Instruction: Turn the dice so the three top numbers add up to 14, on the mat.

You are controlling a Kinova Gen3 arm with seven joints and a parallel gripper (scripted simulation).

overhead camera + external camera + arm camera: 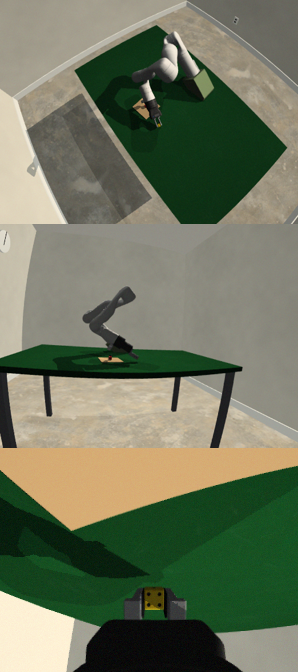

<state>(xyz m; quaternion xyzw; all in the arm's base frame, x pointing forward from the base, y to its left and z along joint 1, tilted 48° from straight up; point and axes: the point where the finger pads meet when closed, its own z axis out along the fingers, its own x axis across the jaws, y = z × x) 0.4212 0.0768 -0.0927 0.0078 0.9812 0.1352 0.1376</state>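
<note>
The yellow die is 10 mm to the left of my hand and 10 mm below it. The rest, counted from my hand: black die: 160 mm to the right, 70 mm behind, 20 mm below; tan mat: 160 mm to the right, 30 mm below, 20 mm behind; red die: 160 mm to the right, 20 mm below, 20 mm behind.
</note>
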